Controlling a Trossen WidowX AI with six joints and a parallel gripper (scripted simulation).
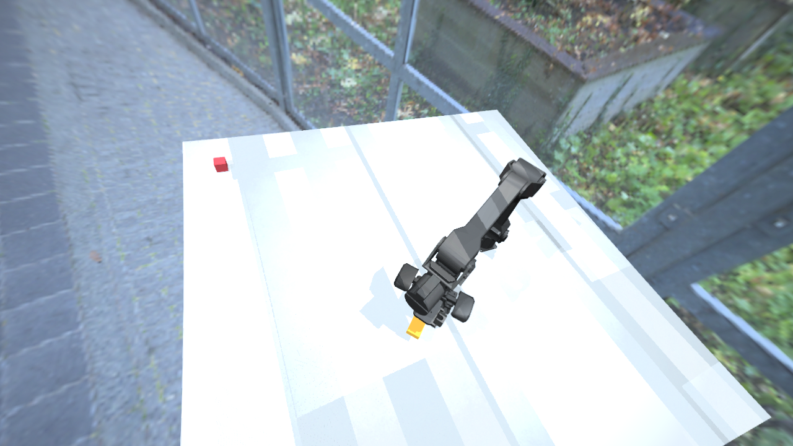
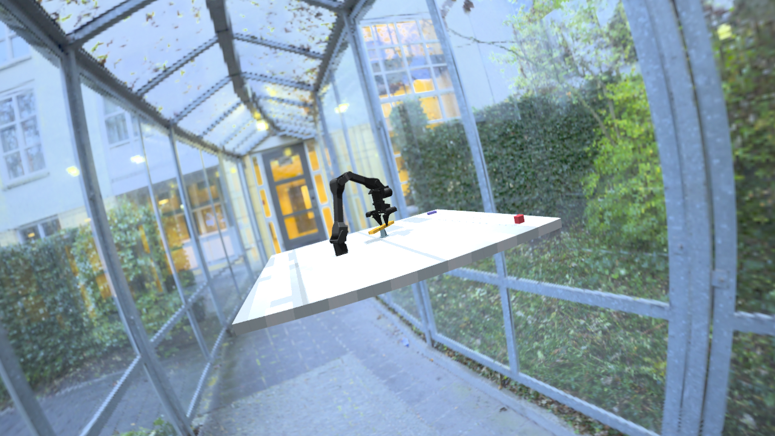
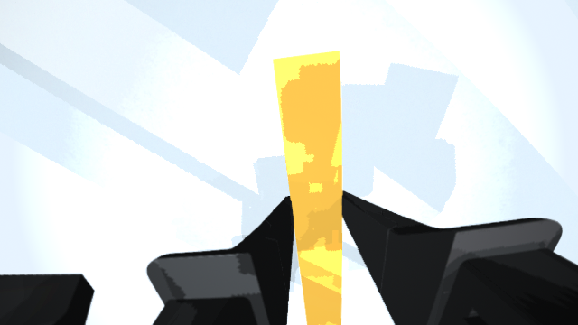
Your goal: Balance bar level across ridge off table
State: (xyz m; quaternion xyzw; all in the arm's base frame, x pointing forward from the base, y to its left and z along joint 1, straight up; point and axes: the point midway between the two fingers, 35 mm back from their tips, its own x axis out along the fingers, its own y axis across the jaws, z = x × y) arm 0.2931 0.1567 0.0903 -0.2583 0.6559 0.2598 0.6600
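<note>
Now: the bar 2 cm to the right of my gripper tip and 2 cm behind it. Round my gripper tip: purple piece (45 cm ahead, 34 cm to the left, 5 cm below); then red cube (66 cm to the right, 45 cm ahead, 4 cm below).
</note>
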